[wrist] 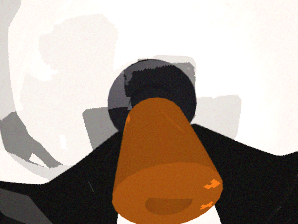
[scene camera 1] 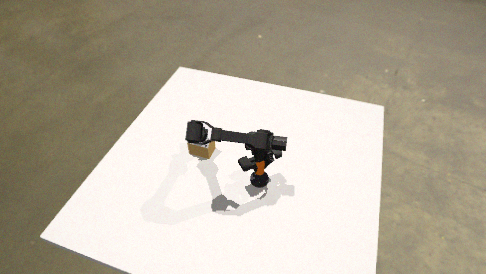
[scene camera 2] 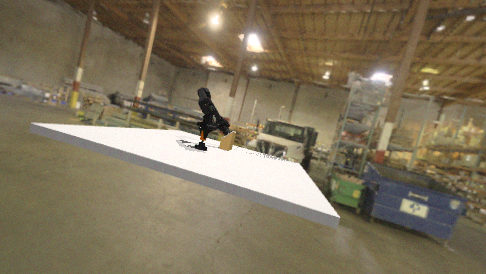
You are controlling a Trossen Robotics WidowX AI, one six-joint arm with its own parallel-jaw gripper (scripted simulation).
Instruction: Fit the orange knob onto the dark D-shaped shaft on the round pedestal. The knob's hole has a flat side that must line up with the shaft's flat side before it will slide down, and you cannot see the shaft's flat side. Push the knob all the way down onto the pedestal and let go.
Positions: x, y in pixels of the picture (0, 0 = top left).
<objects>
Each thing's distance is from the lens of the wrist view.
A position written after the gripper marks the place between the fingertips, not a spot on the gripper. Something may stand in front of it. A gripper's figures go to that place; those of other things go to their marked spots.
gripper (wrist: 157, 134): 10 cm
orange knob (wrist: 162, 165): 4 cm
round pedestal (wrist: 146, 79): 14 cm
The marked spots on the round pedestal and the orange knob are 10 cm apart.
</objects>
